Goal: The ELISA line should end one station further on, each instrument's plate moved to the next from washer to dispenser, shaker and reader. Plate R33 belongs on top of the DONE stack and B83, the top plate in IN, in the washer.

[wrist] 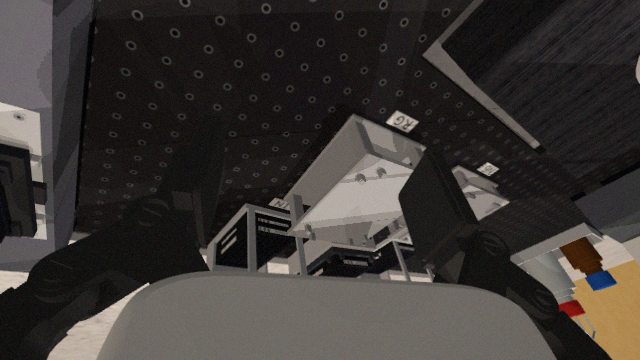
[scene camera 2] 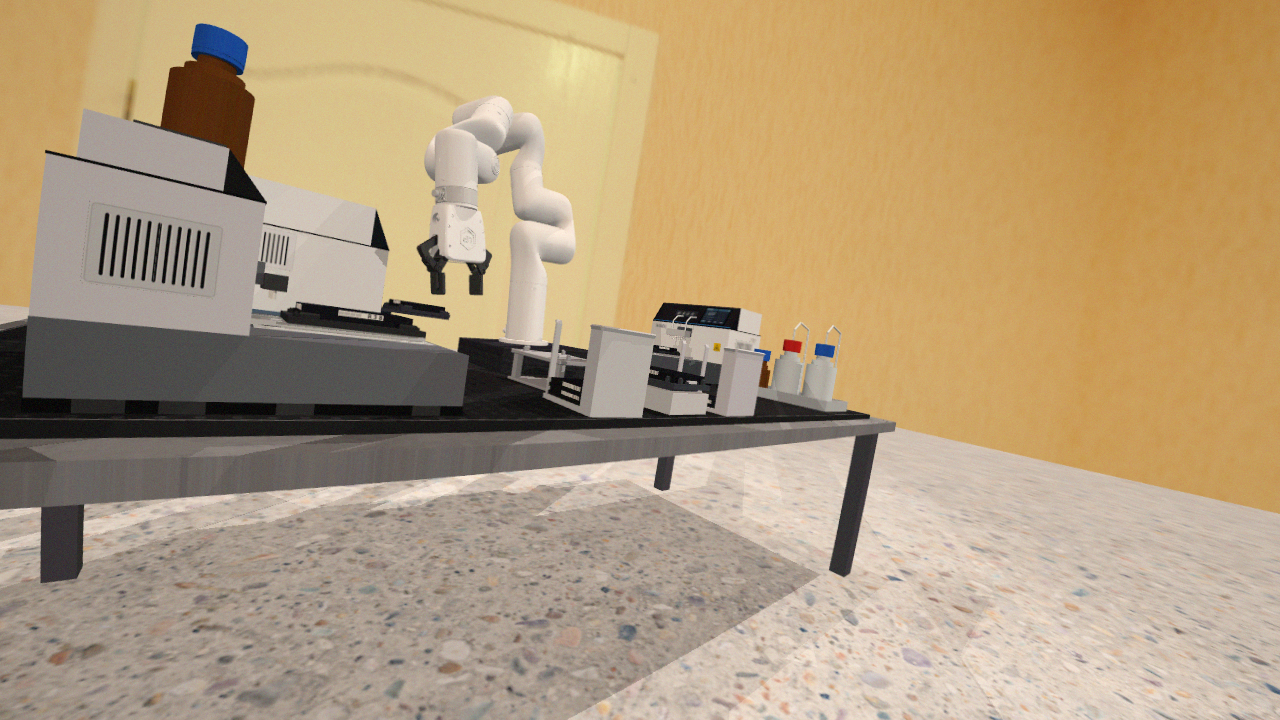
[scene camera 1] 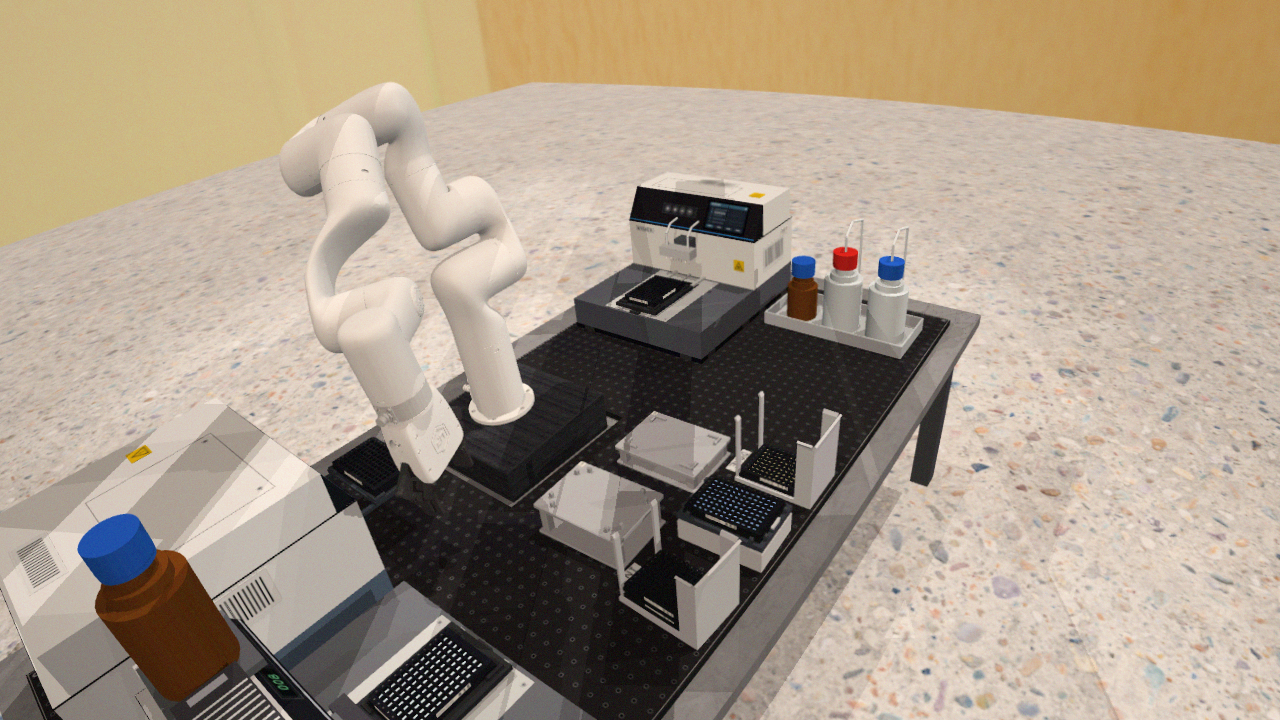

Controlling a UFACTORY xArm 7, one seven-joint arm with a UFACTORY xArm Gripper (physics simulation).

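Where they show: gripper, between the fingertips: (wrist: pixel 323 160) (scene camera 2: pixel 458 295) (scene camera 1: pixel 450 488); arm's base, origin of its link: (scene camera 2: pixel 523 343) (scene camera 1: pixel 502 404).
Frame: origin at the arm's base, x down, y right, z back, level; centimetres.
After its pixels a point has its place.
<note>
My gripper (scene camera 1: pixel 431 508) (scene camera 2: pixel 457 291) {y 28.1, x -8.8, z -18.4 cm} (wrist: pixel 323 160) {y 28.1, x -8.8, z -18.4 cm} is open and empty, fingers down, in the air beside the reader's plate. That black plate (scene camera 1: pixel 365 463) {y 29.3, x -6.1, z 1.6 cm} (scene camera 2: pixel 417 308) {y 30.4, x -5.0, z -5.6 cm} lies on the tray by the white reader (scene camera 1: pixel 196 501) {y 55.3, x -21.1, z -4.6 cm}. A plate (scene camera 1: pixel 435 673) {y 48.9, x -3.8, z -35.8 cm} (scene camera 2: pixel 332 315) {y 53.3, x -3.1, z -39.8 cm} is on the front-left dispenser, partly seen in the wrist view. A plate (scene camera 1: pixel 735 507) {y 4.8, x -1.0, z -51.5 cm} (scene camera 2: pixel 678 377) {y 7.3, x -0.6, z -57.1 cm} sits on the white shaker (scene camera 1: pixel 756 548) {y 9.1, x 0.8, z -57.1 cm}. A plate (scene camera 1: pixel 656 292) {y -46.3, x -4.2, z -5.8 cm} lies on the washer (scene camera 1: pixel 707 219) {y -63.6, x -16.5, z -10.1 cm}. Black plates (scene camera 1: pixel 664 580) {y 18.9, x 2.7, z -47.8 cm} (wrist: pixel 272 226) {y 18.7, x 3.3, z -43.6 cm} are in the IN rack (scene camera 1: pixel 714 598) {y 20.9, x -0.9, z -56.8 cm} (scene camera 2: pixel 617 371) {y 21.2, x -0.8, z -56.7 cm}; the DONE rack (scene camera 1: pixel 819 465) {y -9.1, x -1.5, z -59.1 cm} (scene camera 2: pixel 740 383) {y -9.6, x -0.5, z -59.2 cm} holds plates (scene camera 1: pixel 774 467) {y -11.4, x 3.8, z -50.6 cm}. Plate names are unreadable.
Two pale stands (scene camera 1: pixel 597 505) {y 13.4, x -0.1, z -32.6 cm} (scene camera 1: pixel 673 445) {y -6.9, x 2.1, z -33.7 cm} lie between the arm's base and the racks; the RG stand (wrist: pixel 325 167) {y 16.7, x 5.4, z -31.7 cm} is below my fingers' view. A bottle tray (scene camera 1: pixel 841 331) {y -59.1, x 2.9, z -45.4 cm} is beside the washer. A large amber bottle (scene camera 1: pixel 170 622) {y 66.9, x -26.9, z -28.2 cm} (scene camera 2: pixel 207 105) {y 67.1, x -25.3, z -28.2 cm} rises at the front left.
</note>
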